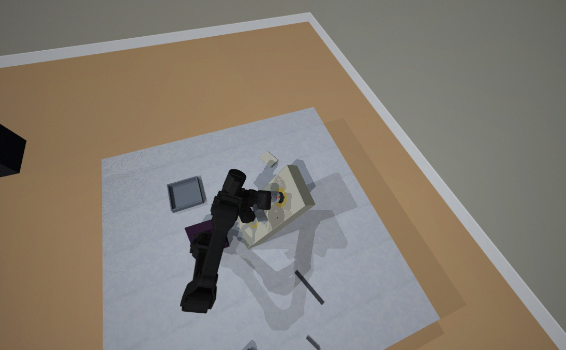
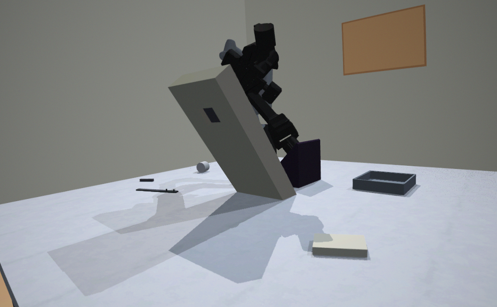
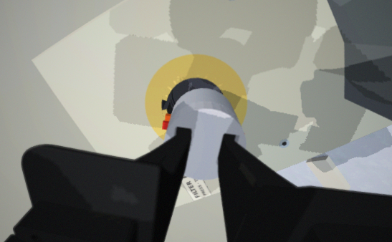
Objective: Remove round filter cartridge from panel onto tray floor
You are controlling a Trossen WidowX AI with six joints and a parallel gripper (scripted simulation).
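Right now the round filter cartridge is 1 cm ahead of my gripper tip and 1 cm below it. The rest, counted from my gripper tip: small grey cylinder: 24 cm behind, 49 cm to the right, 28 cm below; grey tray: 37 cm behind, 27 cm to the left, 29 cm below; cream flat block: 10 cm ahead, 35 cm to the left, 29 cm below.
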